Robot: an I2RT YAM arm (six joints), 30 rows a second.
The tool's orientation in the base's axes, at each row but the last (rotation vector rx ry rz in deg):
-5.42, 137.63, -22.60
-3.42, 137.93, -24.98
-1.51, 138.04, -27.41
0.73, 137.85, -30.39
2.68, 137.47, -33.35
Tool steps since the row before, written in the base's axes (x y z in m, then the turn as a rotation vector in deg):
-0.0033, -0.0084, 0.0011, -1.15, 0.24, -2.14
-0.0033, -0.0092, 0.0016, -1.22, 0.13, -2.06
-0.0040, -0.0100, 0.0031, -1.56, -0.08, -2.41
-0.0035, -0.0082, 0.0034, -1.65, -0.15, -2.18
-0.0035, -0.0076, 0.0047, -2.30, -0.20, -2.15
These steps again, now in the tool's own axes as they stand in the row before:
0.0033, -0.0085, -0.0008, 2.18, 0.84, 0.72
0.0030, -0.0094, -0.0005, 2.20, 0.71, 0.65
0.0026, -0.0108, -0.0014, 2.71, 0.60, 0.76
0.0017, -0.0093, -0.0014, 2.64, 0.43, 0.57
0.0007, -0.0093, -0.0021, 3.14, 0.26, 0.18

